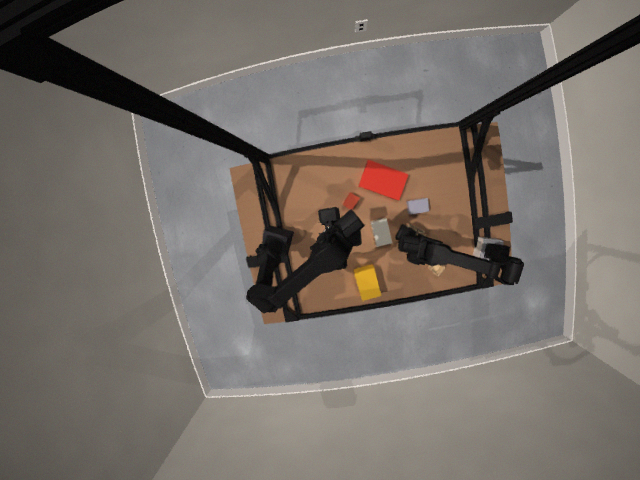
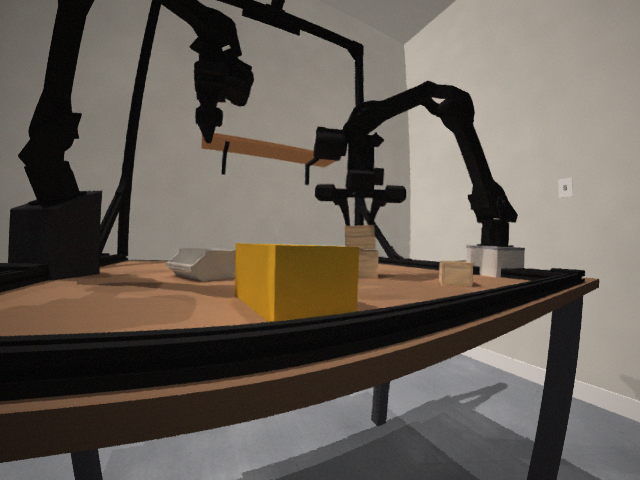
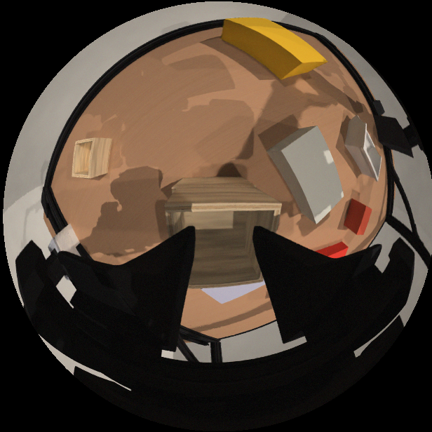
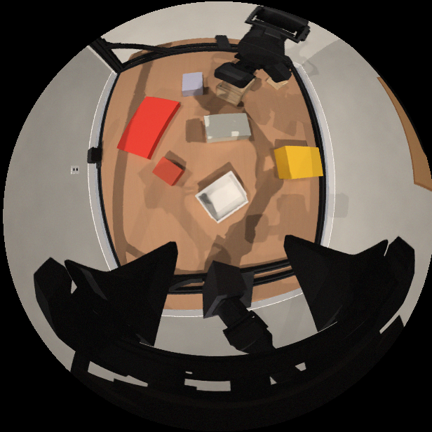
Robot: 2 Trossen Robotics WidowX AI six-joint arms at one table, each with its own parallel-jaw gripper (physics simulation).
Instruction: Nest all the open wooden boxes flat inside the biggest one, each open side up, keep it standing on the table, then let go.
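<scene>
My left gripper points straight down with its fingers reaching into an open wooden box and holding it, open side up. That box rests on top of a second wooden box standing on the table; how far it sits inside I cannot tell. A small open wooden box lies apart, near the left arm's base. My right gripper hangs high above the table, open and empty.
A yellow block stands near the front edge. A grey block, a white open tray, a flat red slab, a small red block and a lavender block lie around the boxes. Black frame posts stand at the table's ends.
</scene>
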